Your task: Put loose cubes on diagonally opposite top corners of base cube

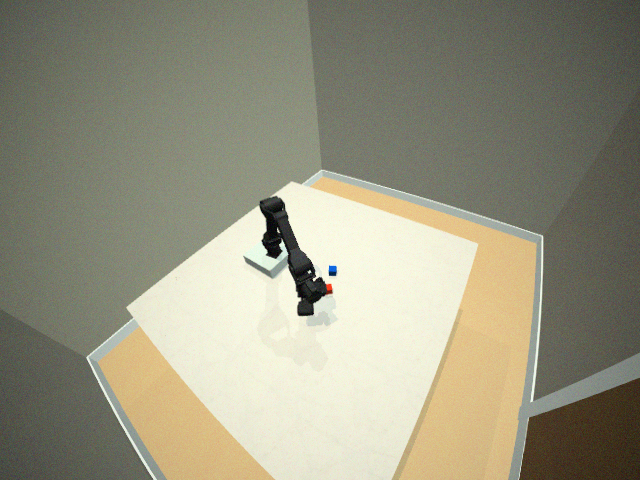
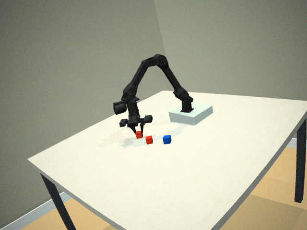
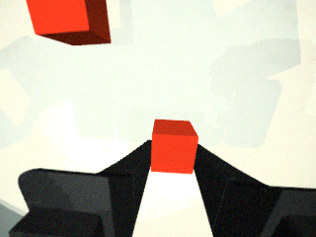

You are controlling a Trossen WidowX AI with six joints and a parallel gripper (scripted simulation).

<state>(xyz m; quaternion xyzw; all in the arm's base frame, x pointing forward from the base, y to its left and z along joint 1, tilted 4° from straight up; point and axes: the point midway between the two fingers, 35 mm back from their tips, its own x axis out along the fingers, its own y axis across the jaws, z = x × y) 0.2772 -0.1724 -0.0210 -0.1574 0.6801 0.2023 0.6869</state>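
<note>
My gripper tip is 210 mm to the right of the blue base cube and 20 mm short of it.
</note>
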